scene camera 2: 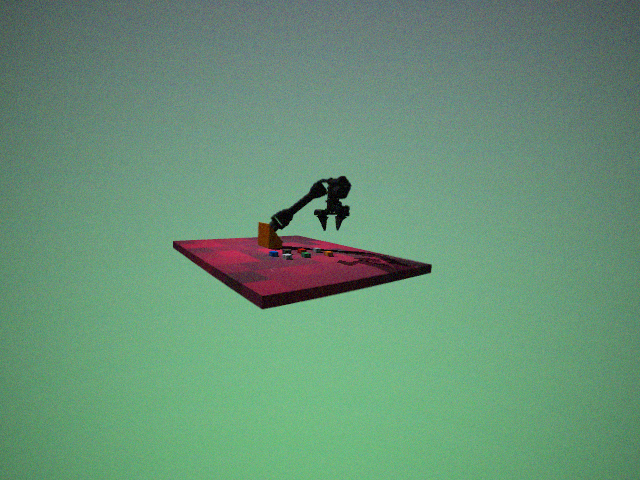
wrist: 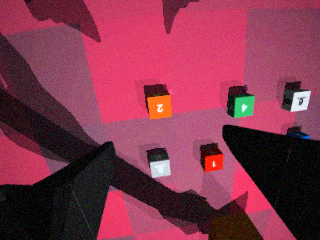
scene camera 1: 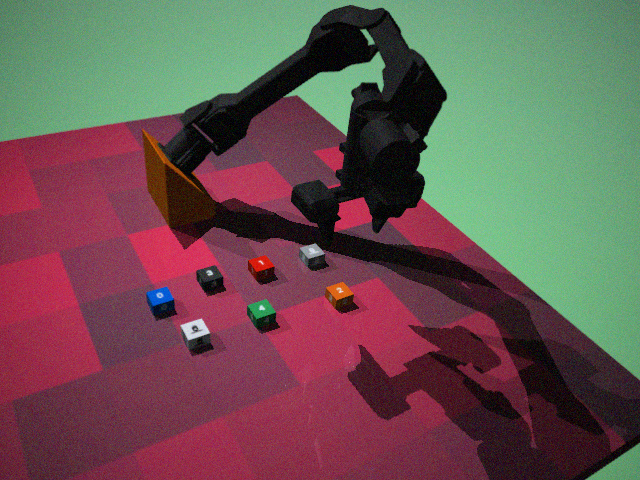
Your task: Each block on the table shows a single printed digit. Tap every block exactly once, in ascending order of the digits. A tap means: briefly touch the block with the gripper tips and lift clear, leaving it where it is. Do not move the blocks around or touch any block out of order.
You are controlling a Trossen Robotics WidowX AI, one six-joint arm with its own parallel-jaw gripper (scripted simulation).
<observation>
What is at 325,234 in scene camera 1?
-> The gripper.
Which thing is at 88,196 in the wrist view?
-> The gripper.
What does the gripper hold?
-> Nothing.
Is the gripper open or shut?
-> Open.
</observation>
